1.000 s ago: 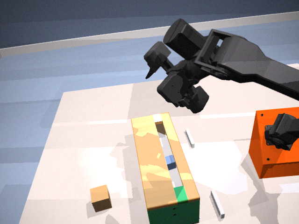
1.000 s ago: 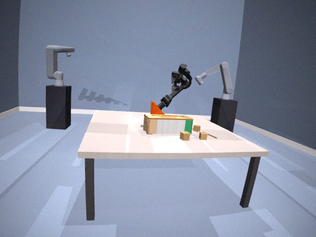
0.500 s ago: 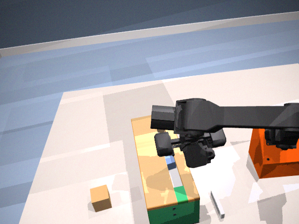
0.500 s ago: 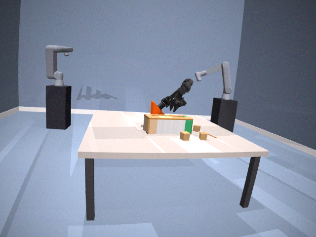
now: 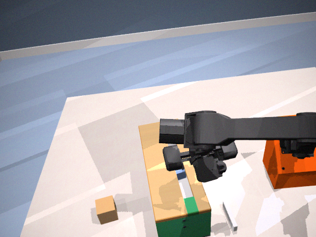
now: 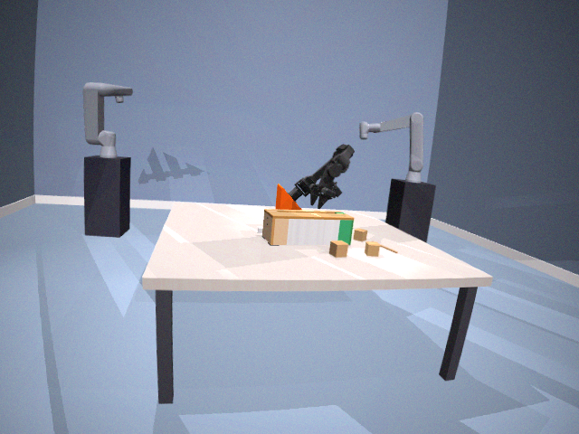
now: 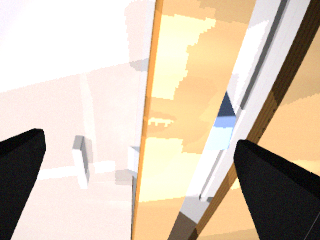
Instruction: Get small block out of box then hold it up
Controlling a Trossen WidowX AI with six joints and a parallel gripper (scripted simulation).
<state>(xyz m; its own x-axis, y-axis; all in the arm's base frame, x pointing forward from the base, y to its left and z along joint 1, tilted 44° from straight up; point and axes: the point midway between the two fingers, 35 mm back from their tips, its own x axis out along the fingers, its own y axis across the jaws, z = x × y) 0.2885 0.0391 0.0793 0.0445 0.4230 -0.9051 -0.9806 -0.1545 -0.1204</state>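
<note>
Right now the blue block is 6 cm below my gripper tip, 5 cm ahead of it and 3 cm to the right of it. Also, from my gripper tip: tan cube: 28 cm ahead, 12 cm below, 5 cm to the left; then thin stick: 32 cm to the left, 14 cm below, 14 cm ahead.
</note>
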